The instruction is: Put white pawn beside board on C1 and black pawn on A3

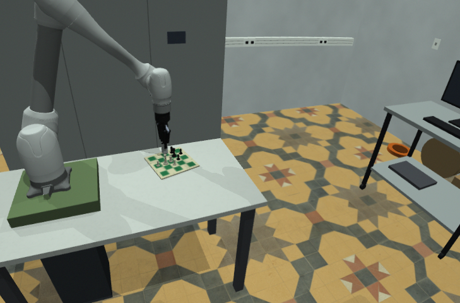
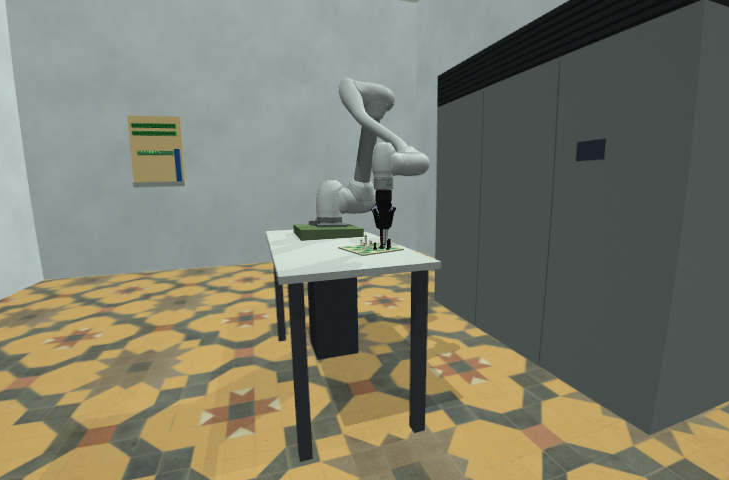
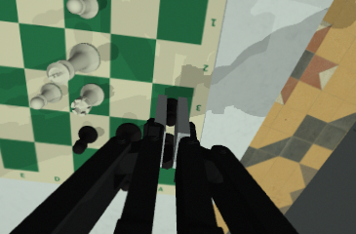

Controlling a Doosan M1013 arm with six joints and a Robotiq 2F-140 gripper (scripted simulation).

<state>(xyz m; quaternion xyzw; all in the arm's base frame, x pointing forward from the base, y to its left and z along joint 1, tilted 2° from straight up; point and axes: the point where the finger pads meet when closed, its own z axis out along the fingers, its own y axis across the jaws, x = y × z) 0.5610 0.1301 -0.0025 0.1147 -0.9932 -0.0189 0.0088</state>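
Now: hand 70 mm to the left of the chessboard, 50 mm above it and 20 mm short of it.
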